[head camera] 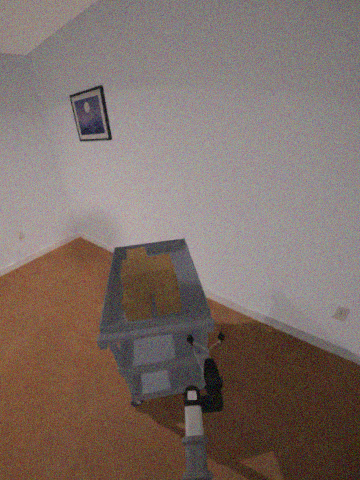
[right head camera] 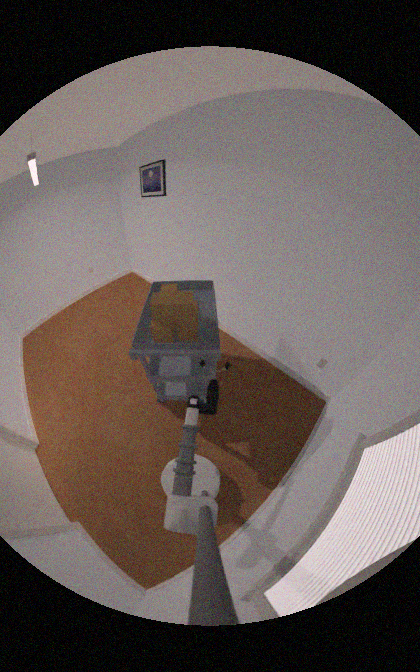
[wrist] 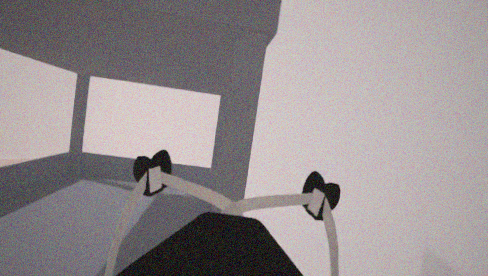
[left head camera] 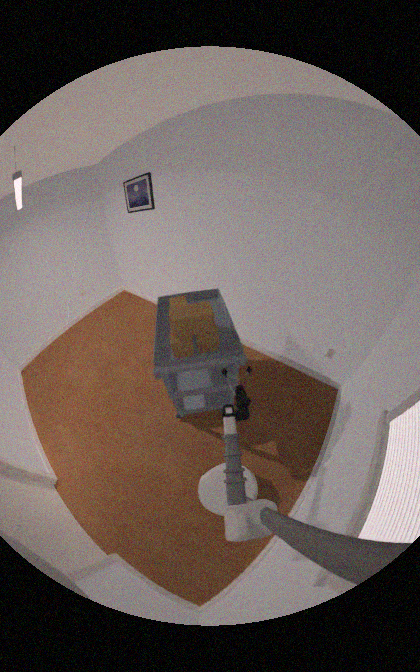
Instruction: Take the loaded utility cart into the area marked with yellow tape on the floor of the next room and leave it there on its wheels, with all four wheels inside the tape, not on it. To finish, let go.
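Places are measured from the robot's base along level axes (x ahead, y left, z up), in centimetres.
Where they show: gripper, between the fingertips: (wrist: 237,176).
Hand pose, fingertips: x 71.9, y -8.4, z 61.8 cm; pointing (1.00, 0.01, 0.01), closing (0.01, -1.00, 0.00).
Each offset is from my fingertips to the top centre of the thing. "spot": to the spot under its first point.
The grey utility cart (head camera: 160,332) (left head camera: 200,365) (right head camera: 175,353) (wrist: 234,125) stands upright, with tan boxes @(dy +24.0, dx +8.6, dz +38.3 cm) (head camera: 150,280) (left head camera: 192,325) (right head camera: 175,310) in its top tray. A near left caster @(spot: dy +43.3, dx -8.0, dz -56.5 cm) (head camera: 136,401) shows below it; the other wheels are hidden or too small to tell. My gripper (head camera: 206,338) (left head camera: 237,370) (right head camera: 215,364) (wrist: 237,176) is open at the cart's near right corner, below the top tray's rim. In the wrist view a corner post stands between the spread fingertips; whether they reach around it I cannot tell. Yellow tape does not show in these views.
A long white wall (head camera: 240,175) runs close along the cart's right and far side, meeting another wall at the corner behind. A framed picture (head camera: 91,115) (left head camera: 139,193) (right head camera: 153,178) hangs there. Bright blinds (left head camera: 400,480) (right head camera: 360,500) are at the right. My round base (left head camera: 210,490) (right head camera: 172,475) stands behind the arm.
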